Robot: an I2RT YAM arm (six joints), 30 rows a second.
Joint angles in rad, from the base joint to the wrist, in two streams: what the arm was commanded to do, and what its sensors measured. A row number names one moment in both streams.
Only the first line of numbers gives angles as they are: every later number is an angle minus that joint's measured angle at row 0.
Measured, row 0: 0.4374, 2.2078, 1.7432, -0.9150, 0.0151, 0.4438
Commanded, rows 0 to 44: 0.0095, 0.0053, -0.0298, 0.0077, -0.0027, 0.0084; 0.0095, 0.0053, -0.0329, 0.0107, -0.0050, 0.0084; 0.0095, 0.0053, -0.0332, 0.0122, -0.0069, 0.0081; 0.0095, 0.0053, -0.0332, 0.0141, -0.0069, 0.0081; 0.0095, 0.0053, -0.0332, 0.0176, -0.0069, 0.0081; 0.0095, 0.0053, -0.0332, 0.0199, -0.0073, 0.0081; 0.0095, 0.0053, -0.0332, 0.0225, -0.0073, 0.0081; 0.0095, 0.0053, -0.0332, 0.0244, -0.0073, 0.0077; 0.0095, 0.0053, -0.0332, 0.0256, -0.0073, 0.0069; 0.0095, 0.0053, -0.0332, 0.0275, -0.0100, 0.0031; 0.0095, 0.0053, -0.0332, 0.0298, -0.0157, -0.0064; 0.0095, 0.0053, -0.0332, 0.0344, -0.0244, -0.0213; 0.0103, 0.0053, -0.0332, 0.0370, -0.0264, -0.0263; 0.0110, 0.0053, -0.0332, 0.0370, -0.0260, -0.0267; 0.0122, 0.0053, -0.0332, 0.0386, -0.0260, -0.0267; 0.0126, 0.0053, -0.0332, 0.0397, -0.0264, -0.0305; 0.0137, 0.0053, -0.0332, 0.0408, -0.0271, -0.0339; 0.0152, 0.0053, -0.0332, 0.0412, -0.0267, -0.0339; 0.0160, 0.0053, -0.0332, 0.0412, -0.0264, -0.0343; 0.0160, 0.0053, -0.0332, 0.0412, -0.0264, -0.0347; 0.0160, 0.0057, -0.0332, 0.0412, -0.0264, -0.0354; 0.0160, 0.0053, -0.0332, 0.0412, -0.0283, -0.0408; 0.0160, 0.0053, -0.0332, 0.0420, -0.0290, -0.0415; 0.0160, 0.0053, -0.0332, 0.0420, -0.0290, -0.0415; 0.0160, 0.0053, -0.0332, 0.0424, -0.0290, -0.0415; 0.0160, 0.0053, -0.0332, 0.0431, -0.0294, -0.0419; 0.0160, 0.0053, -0.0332, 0.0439, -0.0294, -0.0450; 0.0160, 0.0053, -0.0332, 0.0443, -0.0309, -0.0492; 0.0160, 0.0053, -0.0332, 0.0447, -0.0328, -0.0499; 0.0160, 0.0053, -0.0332, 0.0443, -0.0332, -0.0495; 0.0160, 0.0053, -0.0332, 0.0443, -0.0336, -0.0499; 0.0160, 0.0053, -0.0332, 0.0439, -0.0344, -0.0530; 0.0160, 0.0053, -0.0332, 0.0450, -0.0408, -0.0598; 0.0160, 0.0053, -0.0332, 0.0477, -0.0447, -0.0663; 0.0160, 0.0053, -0.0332, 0.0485, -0.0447, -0.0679; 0.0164, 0.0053, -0.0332, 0.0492, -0.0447, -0.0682; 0.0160, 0.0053, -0.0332, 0.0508, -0.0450, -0.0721; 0.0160, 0.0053, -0.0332, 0.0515, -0.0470, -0.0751; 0.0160, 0.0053, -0.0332, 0.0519, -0.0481, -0.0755; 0.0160, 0.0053, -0.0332, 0.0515, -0.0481, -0.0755; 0.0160, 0.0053, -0.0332, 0.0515, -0.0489, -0.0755; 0.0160, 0.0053, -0.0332, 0.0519, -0.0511, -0.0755; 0.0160, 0.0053, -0.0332, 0.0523, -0.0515, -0.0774; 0.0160, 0.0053, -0.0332, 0.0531, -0.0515, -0.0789; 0.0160, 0.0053, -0.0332, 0.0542, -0.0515, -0.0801
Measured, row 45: 0.0007, 0.0004, -0.0290, 0.0496, -0.0454, -0.0625
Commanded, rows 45 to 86: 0.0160, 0.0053, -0.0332, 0.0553, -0.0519, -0.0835; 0.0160, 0.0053, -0.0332, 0.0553, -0.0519, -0.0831; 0.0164, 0.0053, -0.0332, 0.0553, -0.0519, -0.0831; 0.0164, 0.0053, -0.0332, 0.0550, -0.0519, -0.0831; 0.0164, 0.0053, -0.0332, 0.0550, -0.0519, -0.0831; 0.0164, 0.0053, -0.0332, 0.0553, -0.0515, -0.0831; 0.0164, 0.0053, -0.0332, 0.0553, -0.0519, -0.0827; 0.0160, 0.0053, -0.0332, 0.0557, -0.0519, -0.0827; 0.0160, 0.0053, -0.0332, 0.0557, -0.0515, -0.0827; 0.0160, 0.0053, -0.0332, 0.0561, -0.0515, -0.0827; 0.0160, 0.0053, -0.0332, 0.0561, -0.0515, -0.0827; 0.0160, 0.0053, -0.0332, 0.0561, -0.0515, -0.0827; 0.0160, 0.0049, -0.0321, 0.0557, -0.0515, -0.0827; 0.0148, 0.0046, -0.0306, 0.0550, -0.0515, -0.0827; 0.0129, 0.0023, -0.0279, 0.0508, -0.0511, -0.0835; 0.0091, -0.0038, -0.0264, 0.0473, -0.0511, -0.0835; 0.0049, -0.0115, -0.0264, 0.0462, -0.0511, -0.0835; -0.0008, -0.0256, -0.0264, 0.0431, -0.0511, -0.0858; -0.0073, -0.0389, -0.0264, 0.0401, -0.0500, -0.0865; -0.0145, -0.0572, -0.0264, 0.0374, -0.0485, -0.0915; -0.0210, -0.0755, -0.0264, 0.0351, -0.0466, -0.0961; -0.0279, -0.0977, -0.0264, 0.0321, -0.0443, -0.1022; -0.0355, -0.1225, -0.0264, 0.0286, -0.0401, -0.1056; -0.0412, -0.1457, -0.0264, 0.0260, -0.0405, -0.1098; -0.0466, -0.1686, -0.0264, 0.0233, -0.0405, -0.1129; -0.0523, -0.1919, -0.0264, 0.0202, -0.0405, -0.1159; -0.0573, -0.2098, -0.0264, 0.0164, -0.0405, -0.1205; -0.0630, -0.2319, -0.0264, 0.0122, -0.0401, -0.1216; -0.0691, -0.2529, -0.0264, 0.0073, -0.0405, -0.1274; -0.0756, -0.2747, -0.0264, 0.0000, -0.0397, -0.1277; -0.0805, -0.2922, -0.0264, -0.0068, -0.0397, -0.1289; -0.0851, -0.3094, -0.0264, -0.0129, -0.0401, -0.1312; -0.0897, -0.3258, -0.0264, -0.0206, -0.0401, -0.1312; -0.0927, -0.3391, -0.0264, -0.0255, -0.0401, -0.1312; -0.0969, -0.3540, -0.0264, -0.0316, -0.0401, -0.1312; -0.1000, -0.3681, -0.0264, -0.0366, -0.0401, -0.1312; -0.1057, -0.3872, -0.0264, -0.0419, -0.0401, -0.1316; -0.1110, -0.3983, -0.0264, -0.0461, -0.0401, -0.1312; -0.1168, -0.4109, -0.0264, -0.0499, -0.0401, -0.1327; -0.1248, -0.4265, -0.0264, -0.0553, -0.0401, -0.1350; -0.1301, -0.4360, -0.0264, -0.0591, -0.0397, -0.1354; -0.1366, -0.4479, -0.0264, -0.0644, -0.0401, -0.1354
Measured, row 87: -0.1126, -0.3967, -0.0309, -0.0568, -0.0447, -0.1190
